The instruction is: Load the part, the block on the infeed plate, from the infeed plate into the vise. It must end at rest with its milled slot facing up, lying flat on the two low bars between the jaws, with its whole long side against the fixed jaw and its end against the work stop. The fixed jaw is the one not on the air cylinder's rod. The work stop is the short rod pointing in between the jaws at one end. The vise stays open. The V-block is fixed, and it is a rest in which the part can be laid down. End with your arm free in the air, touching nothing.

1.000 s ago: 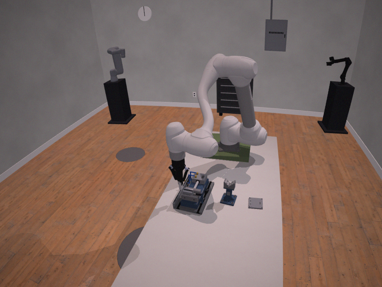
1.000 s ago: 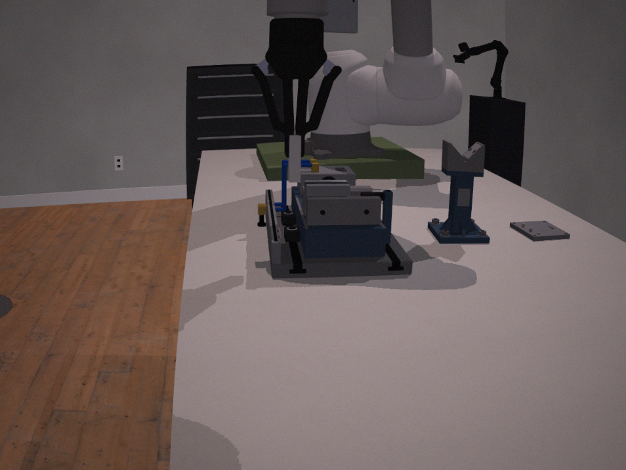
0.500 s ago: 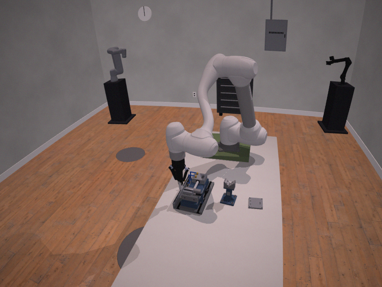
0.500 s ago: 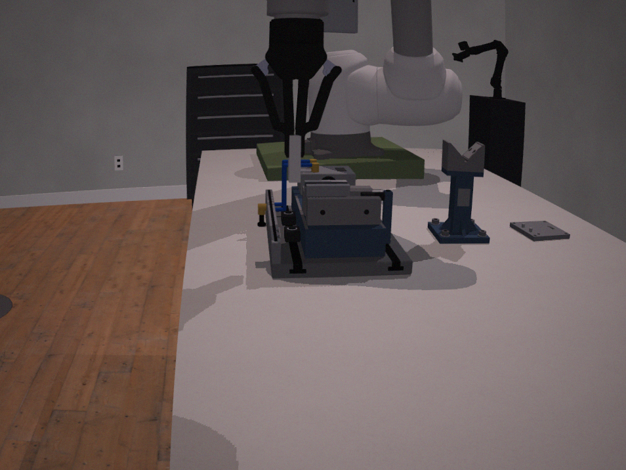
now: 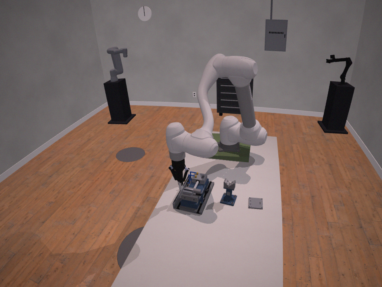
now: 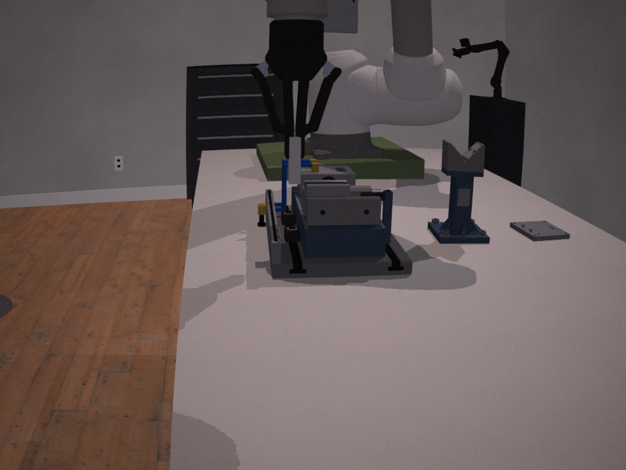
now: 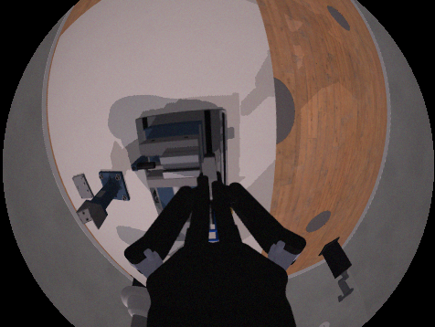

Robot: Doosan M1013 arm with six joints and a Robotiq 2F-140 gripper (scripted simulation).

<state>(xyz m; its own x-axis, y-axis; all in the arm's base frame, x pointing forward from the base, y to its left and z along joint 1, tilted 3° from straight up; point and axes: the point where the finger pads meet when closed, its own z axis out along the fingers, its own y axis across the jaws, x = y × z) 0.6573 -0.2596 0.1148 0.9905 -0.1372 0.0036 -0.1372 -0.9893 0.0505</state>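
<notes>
Right now my hand is 5 cm to the right of the grey part, 4 cm above it and 1 cm short of it. From my hand the other things lie so: vise (10 cm below, 7 cm to the left, 6 cm behind).
</notes>
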